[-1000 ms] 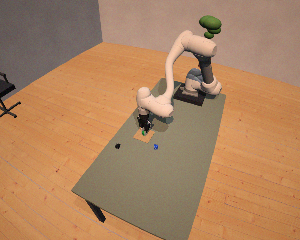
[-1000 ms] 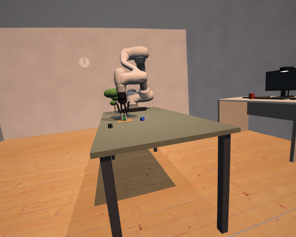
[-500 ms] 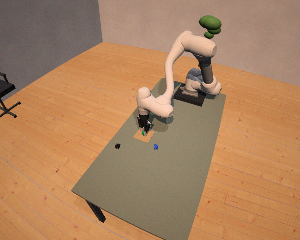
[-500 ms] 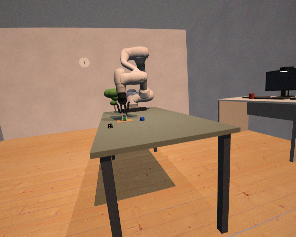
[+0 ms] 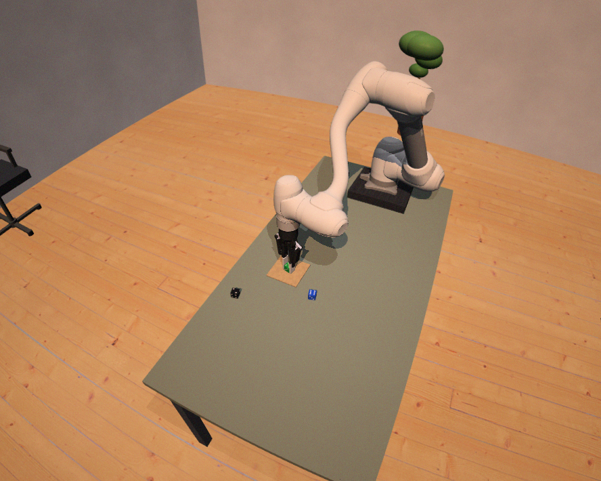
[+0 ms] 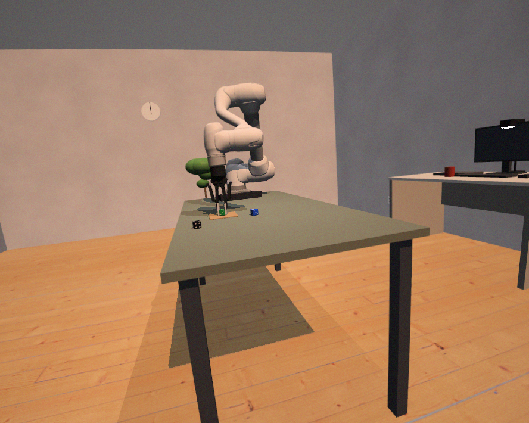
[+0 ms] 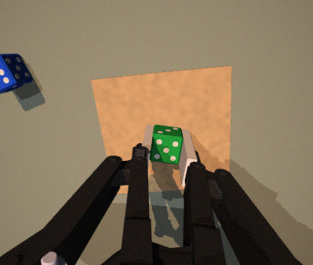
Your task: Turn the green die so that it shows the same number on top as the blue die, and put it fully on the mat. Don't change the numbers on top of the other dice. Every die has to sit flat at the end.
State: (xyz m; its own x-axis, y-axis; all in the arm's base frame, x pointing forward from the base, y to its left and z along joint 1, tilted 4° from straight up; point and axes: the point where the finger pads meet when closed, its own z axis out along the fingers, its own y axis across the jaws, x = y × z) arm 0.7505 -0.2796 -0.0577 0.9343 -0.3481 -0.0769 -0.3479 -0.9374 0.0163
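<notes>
The green die lies 2 cm below my hand. Also, from my hand: black die (20 cm ahead, 15 cm to the right, 2 cm below); then blue die (10 cm ahead, 14 cm to the left, 2 cm below); then tan mat (4 cm below).
</notes>
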